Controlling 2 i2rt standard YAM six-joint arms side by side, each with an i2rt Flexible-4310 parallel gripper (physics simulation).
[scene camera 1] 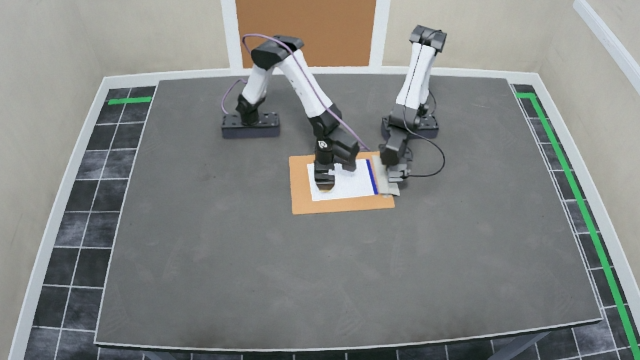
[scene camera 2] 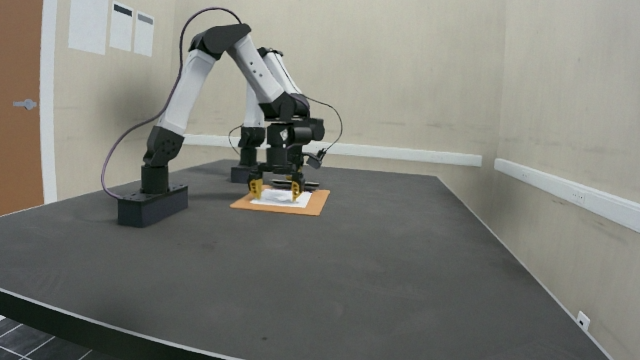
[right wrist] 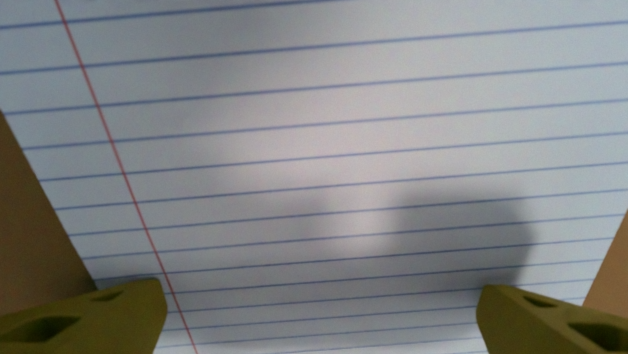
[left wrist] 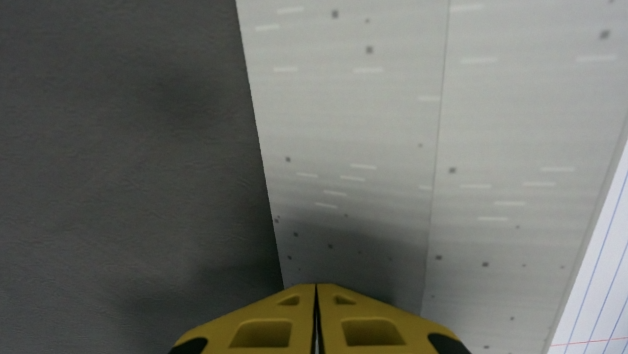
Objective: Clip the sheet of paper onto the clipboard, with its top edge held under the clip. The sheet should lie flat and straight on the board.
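The white lined sheet lies on the brown clipboard, roughly in line with it. Its blue top band shows right beside the grey clip; whether any edge is under the clip I cannot tell. My left gripper is shut and empty, at the clip's outer side; contact is unclear. My right gripper is open, low over the sheet, its fingers near both long edges.
The dark grey table surrounds the clipboard. The right arm's wrist hangs over the sheet, close to the left arm's wrist. The two arm bases stand behind the board in scene camera 1.
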